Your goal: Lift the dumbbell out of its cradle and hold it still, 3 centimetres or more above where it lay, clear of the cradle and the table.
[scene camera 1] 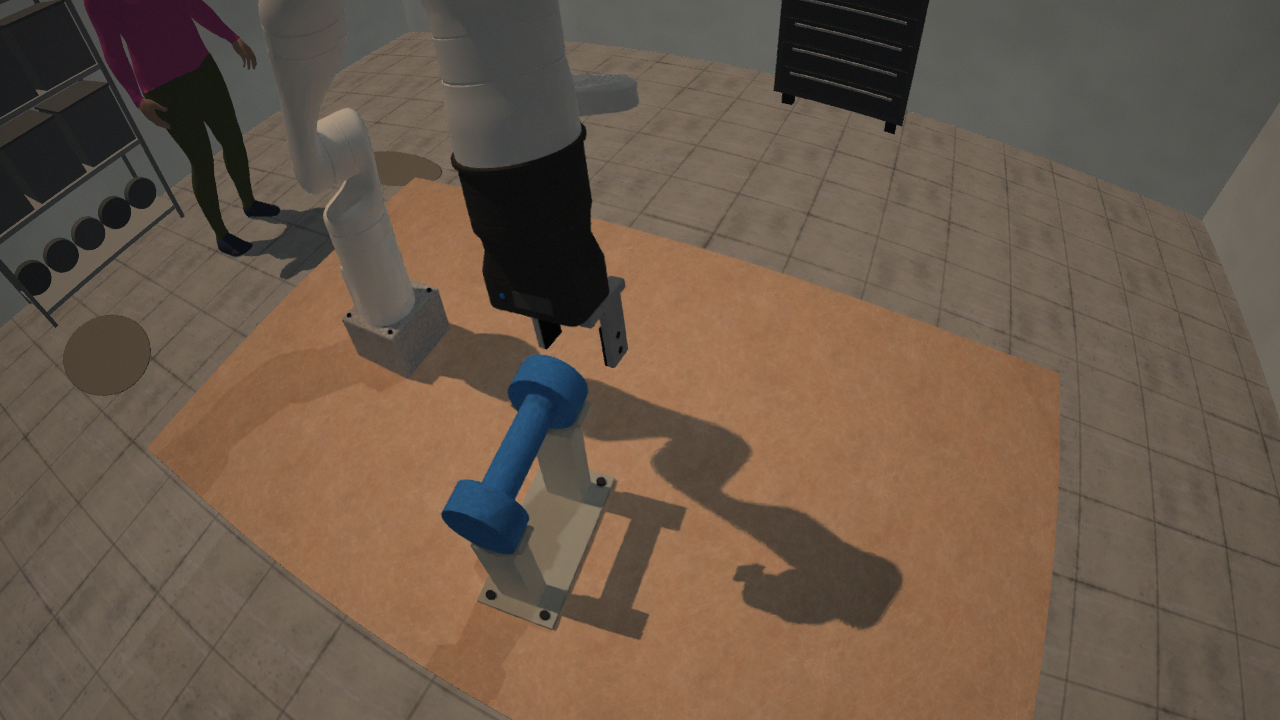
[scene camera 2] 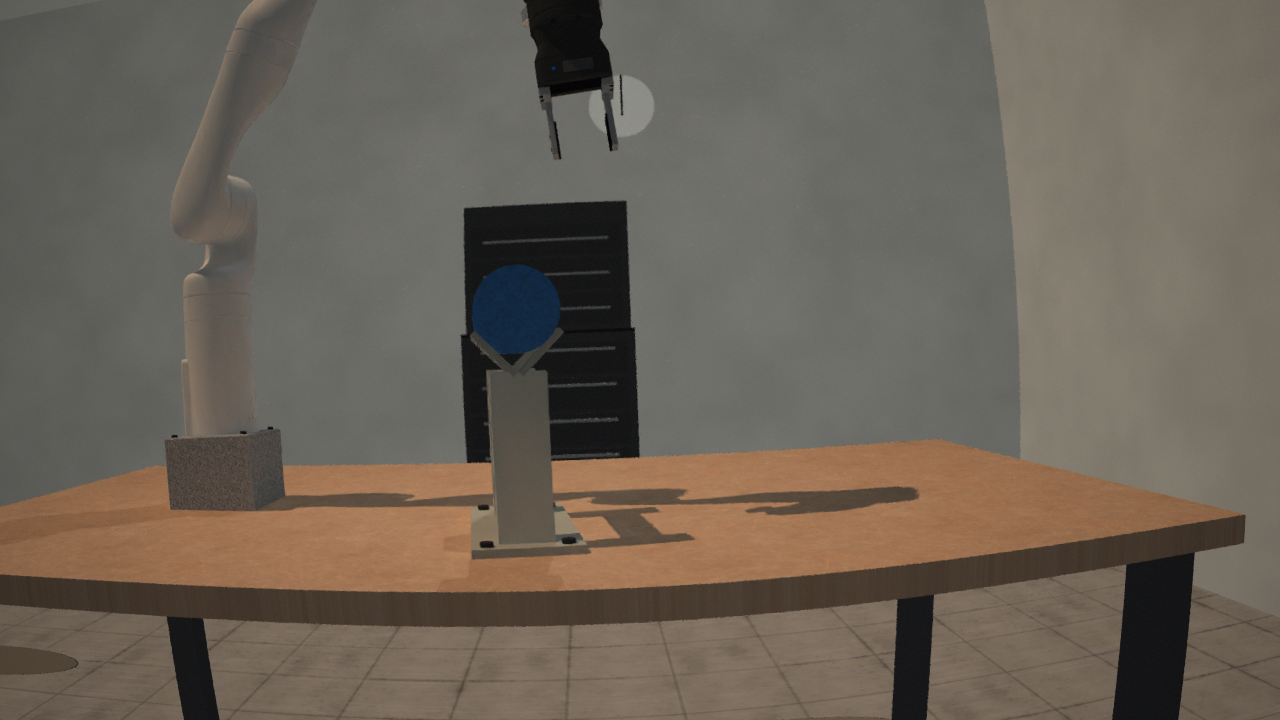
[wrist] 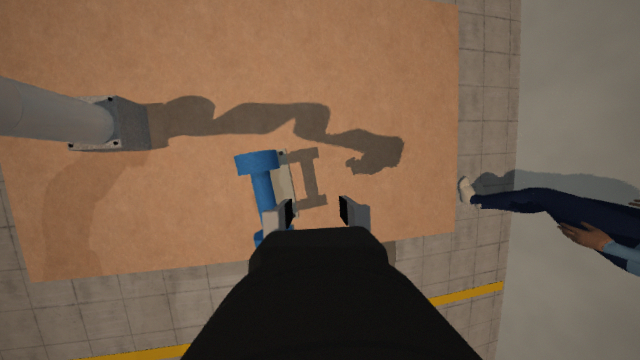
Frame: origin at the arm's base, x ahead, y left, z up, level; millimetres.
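Seen in the pictures: gripper, fingertip midpoint: (scene camera 1: 582, 348) (scene camera 2: 585, 152) (wrist: 316, 207); arm's base, origin of the base link: (scene camera 1: 388, 306) (scene camera 2: 225, 433) (wrist: 93, 124).
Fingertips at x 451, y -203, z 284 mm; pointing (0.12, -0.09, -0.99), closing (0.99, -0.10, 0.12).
Pixels of each thing's top centre, then the offset from my fingertips to it. Level surfaces: height alone.
- blue dumbbell, middle of its top: (scene camera 1: 510, 430) (scene camera 2: 510, 274) (wrist: 263, 207) dx -78, dy -18, dz -123 mm
- pale cradle, middle of its top: (scene camera 2: 512, 331) (scene camera 1: 520, 461) (wrist: 267, 200) dx -78, dy -18, dz -178 mm
- wooden table, its level: dz -373 mm
The blue dumbbell (scene camera 1: 517, 447) (scene camera 2: 516, 308) (wrist: 262, 187) lies level across the two posts of the pale cradle (scene camera 1: 563, 461) (scene camera 2: 520, 456) (wrist: 284, 185). In the second scene view its near round end rests in a V-shaped holder. My gripper (scene camera 1: 580, 354) (scene camera 2: 586, 153) (wrist: 316, 207) is open and empty, fingers pointing down. It hangs well above the dumbbell's height and, in the second scene view, slightly right of it. In the wrist view the left finger and gripper body hide part of the handle and near end.
The cradle is bolted to the wooden table (scene camera 1: 850, 358) (scene camera 2: 805, 555) (wrist: 200, 50). The arm's grey base block (scene camera 1: 402, 340) (scene camera 2: 223, 470) (wrist: 132, 125) stands on the table to the left. A dark drawer cabinet (scene camera 1: 850, 53) (scene camera 2: 550, 394) stands beyond the table.
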